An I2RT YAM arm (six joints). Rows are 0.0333 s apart.
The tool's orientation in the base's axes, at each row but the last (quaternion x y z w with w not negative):
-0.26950 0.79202 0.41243 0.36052
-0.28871 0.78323 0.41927 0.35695
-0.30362 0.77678 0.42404 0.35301
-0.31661 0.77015 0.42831 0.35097
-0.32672 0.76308 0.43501 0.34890
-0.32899 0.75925 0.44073 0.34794
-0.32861 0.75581 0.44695 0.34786
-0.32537 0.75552 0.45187 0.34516
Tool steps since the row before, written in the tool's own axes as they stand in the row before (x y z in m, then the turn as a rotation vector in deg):
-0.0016 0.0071 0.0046 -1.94 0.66 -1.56
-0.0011 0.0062 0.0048 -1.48 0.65 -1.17
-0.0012 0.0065 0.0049 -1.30 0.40 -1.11
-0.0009 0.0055 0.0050 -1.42 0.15 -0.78
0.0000 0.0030 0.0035 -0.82 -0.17 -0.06
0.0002 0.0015 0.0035 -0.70 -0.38 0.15
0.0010 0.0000 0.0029 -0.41 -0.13 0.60
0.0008 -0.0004 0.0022 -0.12 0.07 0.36
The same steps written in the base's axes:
-0.0026 0.0078 0.0027 0.13 -0.73 2.47
-0.0025 0.0073 0.0018 0.00 -0.47 1.94
-0.0029 0.0074 0.0019 0.10 -0.56 1.66
-0.0025 0.0070 0.0012 0.46 -0.36 1.52
-0.0015 0.0043 0.0000 0.57 0.04 0.62
-0.0005 0.0037 -0.0008 0.72 0.12 0.35
0.0001 0.0024 -0.0019 0.47 0.57 0.06
0.0004 0.0017 -0.0016 0.09 0.37 0.00

